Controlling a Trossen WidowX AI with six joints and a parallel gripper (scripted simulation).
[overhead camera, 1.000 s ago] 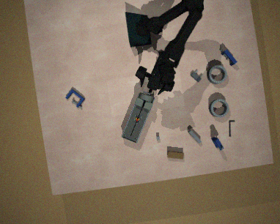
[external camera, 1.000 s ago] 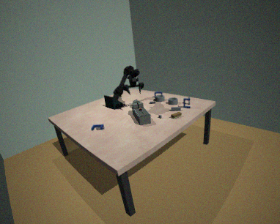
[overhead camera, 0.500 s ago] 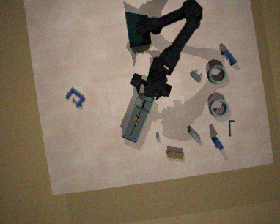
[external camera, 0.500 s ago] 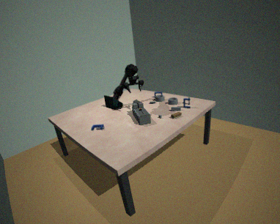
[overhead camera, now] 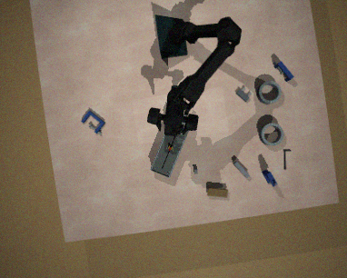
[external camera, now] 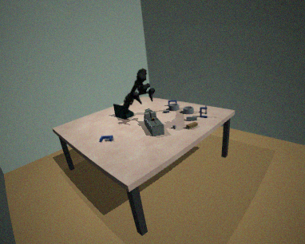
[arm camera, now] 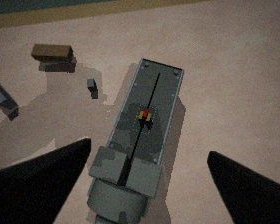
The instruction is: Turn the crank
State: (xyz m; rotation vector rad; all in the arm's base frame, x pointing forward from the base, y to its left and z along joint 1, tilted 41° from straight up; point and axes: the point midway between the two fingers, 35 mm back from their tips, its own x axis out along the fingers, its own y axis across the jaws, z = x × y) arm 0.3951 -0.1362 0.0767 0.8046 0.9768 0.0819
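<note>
My gripper tip is now 140 mm above the dark handle, 90 mm past it and 80 mm to the right of it. Round my gripper tip: small grey cube 190 mm below, 190 mm ahead, 80 mm to the left; then red pointer 120 mm below, 70 mm ahead, 20 mm to the right; then brown block 290 mm ahead, 190 mm below, 170 mm to the left.
</note>
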